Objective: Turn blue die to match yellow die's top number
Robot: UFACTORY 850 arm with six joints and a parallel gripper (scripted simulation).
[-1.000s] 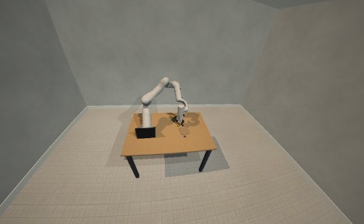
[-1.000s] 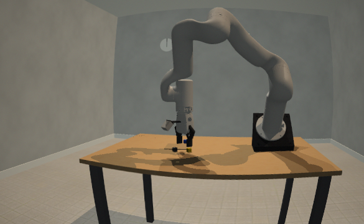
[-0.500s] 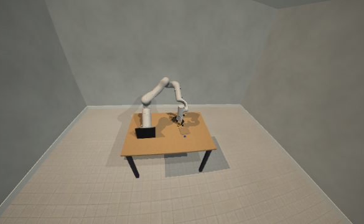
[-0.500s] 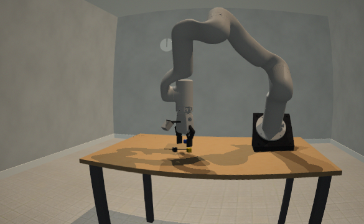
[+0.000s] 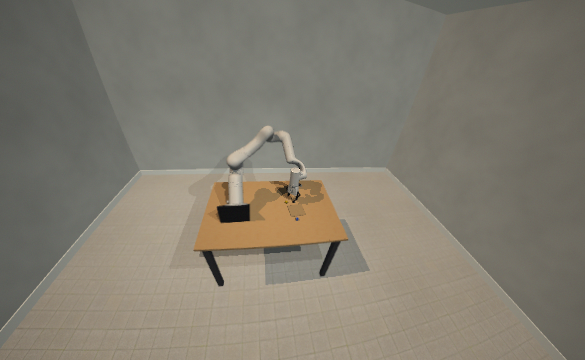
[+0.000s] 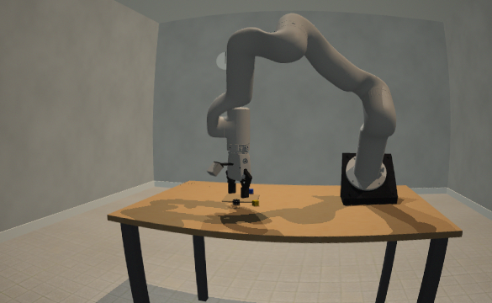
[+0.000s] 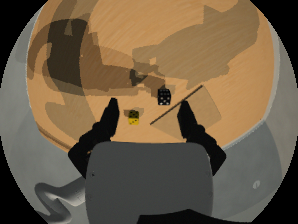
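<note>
Right now the black die is 40 mm below my hand, 20 mm to the right of it and 10 mm ahead of it. From my hand the other things lie so: yellow die: 60 mm behind, 40 mm below, 30 mm to the right; blue die: 250 mm to the right, 40 mm below, 20 mm ahead; tan mat: 130 mm to the right, 50 mm below, 30 mm ahead.
</note>
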